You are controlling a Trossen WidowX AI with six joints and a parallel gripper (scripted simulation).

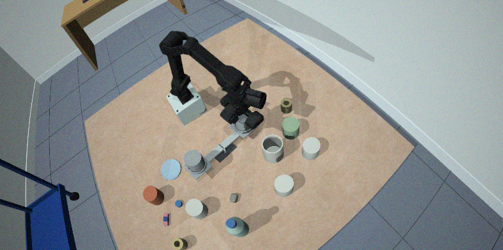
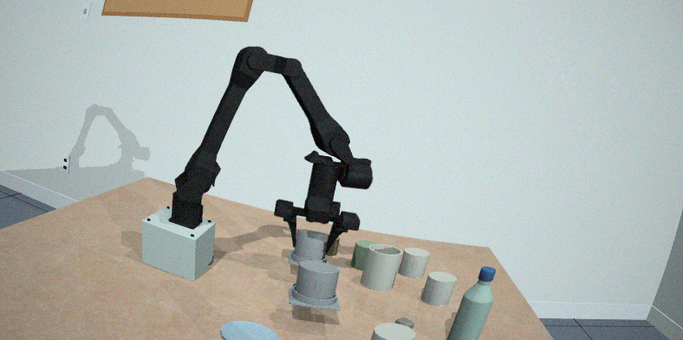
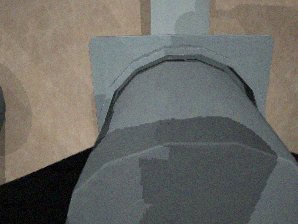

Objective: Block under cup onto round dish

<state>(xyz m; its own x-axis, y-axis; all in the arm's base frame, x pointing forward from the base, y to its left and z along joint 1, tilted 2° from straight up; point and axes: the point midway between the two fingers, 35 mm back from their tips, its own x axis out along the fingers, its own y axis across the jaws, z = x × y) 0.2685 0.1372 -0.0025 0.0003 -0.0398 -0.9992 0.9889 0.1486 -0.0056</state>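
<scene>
Now: gripper tip 1 cm to the left of the teal block and 1 cm above it. Round my gripper tip: balance beam (14 cm to the right, 3 cm below, 2 cm ahead); then light blue round dish (38 cm to the right, 6 cm below, 5 cm behind); then green cylinder (15 cm ahead, 13 cm to the left, 3 cm below).
</scene>
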